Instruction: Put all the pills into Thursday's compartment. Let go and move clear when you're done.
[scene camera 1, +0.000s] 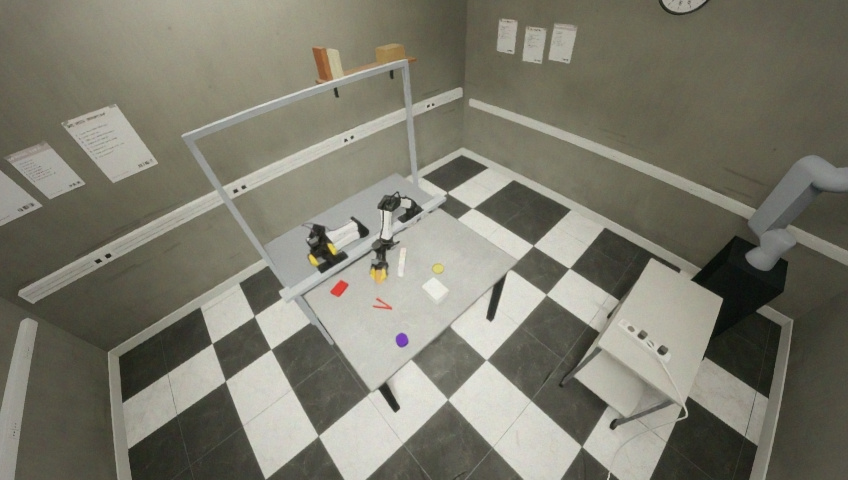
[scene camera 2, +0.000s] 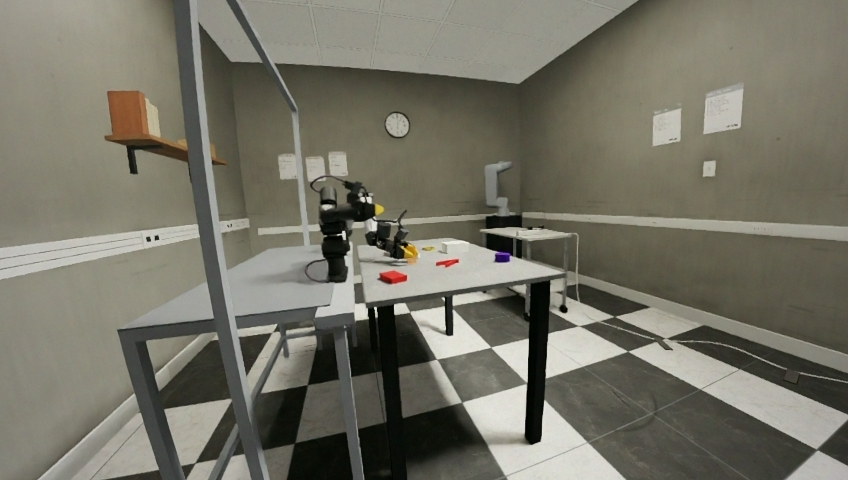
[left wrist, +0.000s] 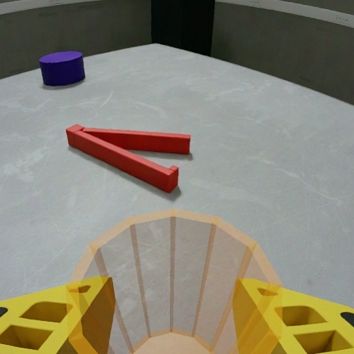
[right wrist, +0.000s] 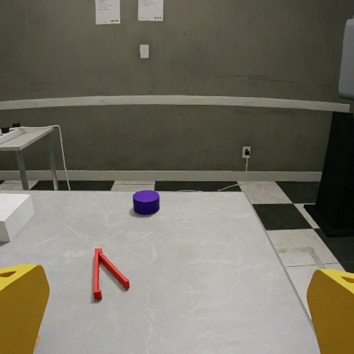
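Where they show: left gripper, between the fingertips: (scene camera 1: 378, 280) (scene camera 2: 415, 255); right gripper, between the fingertips: (scene camera 1: 326, 259) (scene camera 2: 382, 209); left arm's base, origin of its link: (scene camera 1: 410, 214); right arm's base, origin of its link: (scene camera 1: 332, 262) (scene camera 2: 338, 275).
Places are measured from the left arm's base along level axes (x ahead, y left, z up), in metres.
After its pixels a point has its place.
My left gripper (scene camera 1: 378, 273) @(x 0.309, y -0.514, z 0.024 m) (scene camera 2: 409, 252) @(x 0.309, y -0.514, z 0.024 m) (left wrist: 173, 290) is shut on an orange see-through bottle (scene camera 1: 379, 277) @(x 0.315, y -0.503, z 0.047 m) (scene camera 2: 411, 259) @(x 0.289, y -0.520, z 0.008 m) (left wrist: 172, 260), low over the table. The part of the bottle's inside that shows in the left wrist view holds no pills I can see. The long white pill organizer (scene camera 1: 402, 262) @(x 0.282, y -0.314, z -0.015 m) lies on the table, just right of this gripper in scene camera 1. The organizer does not show in either wrist view. Its compartments and any pills are too small to make out. My right gripper (scene camera 1: 323, 254) @(x 0.153, y -0.695, z 0.237 m) (scene camera 2: 379, 209) @(x 0.153, y -0.695, z 0.237 m) (right wrist: 178, 284) is open and empty, raised near the mounting rail.
On the table (scene camera 1: 470, 249) @(x 0.506, y 0.059, z -0.017 m) are a red V-shaped piece (scene camera 1: 386, 305) @(x 0.456, y -0.573, z -0.006 m) (scene camera 2: 447, 262) @(x 0.436, y -0.576, z -0.010 m) (left wrist: 125, 159) (right wrist: 96, 275), a purple cylinder (scene camera 1: 402, 340) @(x 0.680, y -0.642, z 0.016 m) (scene camera 2: 502, 256) @(x 0.653, y -0.666, z 0.011 m) (left wrist: 62, 69) (right wrist: 146, 203), a red block (scene camera 1: 339, 288) @(x 0.182, y -0.706, z 0.003 m) (scene camera 2: 393, 277) @(x 0.170, y -0.746, z 0.002 m), a white box (scene camera 1: 435, 289) @(x 0.587, y -0.327, z 0.032 m) (scene camera 2: 454, 246) @(x 0.560, y -0.368, z 0.019 m) (right wrist: 12, 215) and a yellow disc (scene camera 1: 437, 268) @(x 0.465, y -0.193, z -0.017 m).
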